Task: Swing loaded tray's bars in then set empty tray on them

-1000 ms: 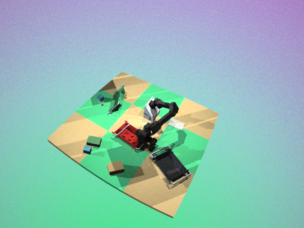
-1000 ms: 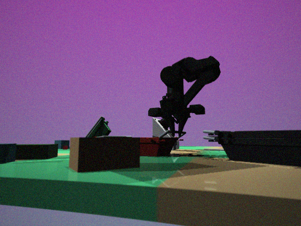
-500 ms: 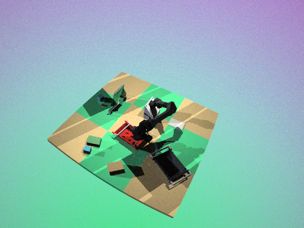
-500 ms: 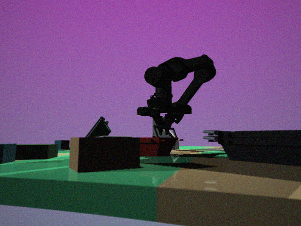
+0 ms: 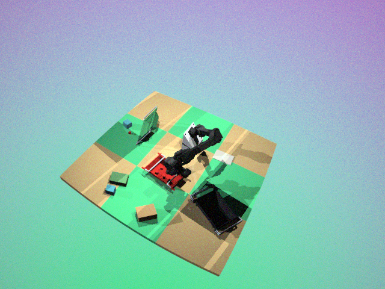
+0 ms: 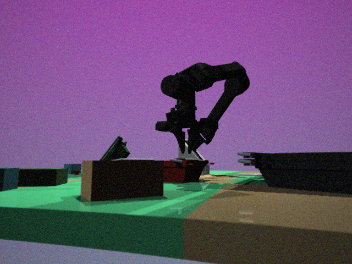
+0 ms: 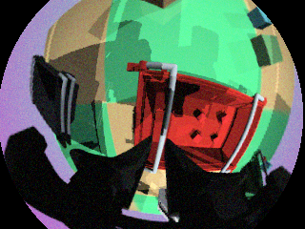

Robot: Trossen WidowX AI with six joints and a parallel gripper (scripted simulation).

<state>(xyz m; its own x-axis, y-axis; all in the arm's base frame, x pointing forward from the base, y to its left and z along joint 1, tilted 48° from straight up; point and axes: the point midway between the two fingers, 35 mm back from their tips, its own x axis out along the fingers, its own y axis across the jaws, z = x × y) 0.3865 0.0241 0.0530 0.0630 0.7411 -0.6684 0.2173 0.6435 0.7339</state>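
The green tray is 420 mm to the right of my gripper tip, 330 mm behind it and 10 mm below it. The rest, counted from my gripper tip: brown box (330 mm ahead, 50 mm to the right, 50 mm below); then flat green block (340 mm to the right, 190 mm ahead, 60 mm below); then white flat plate (380 mm behind, 230 mm to the left, 80 mm below).
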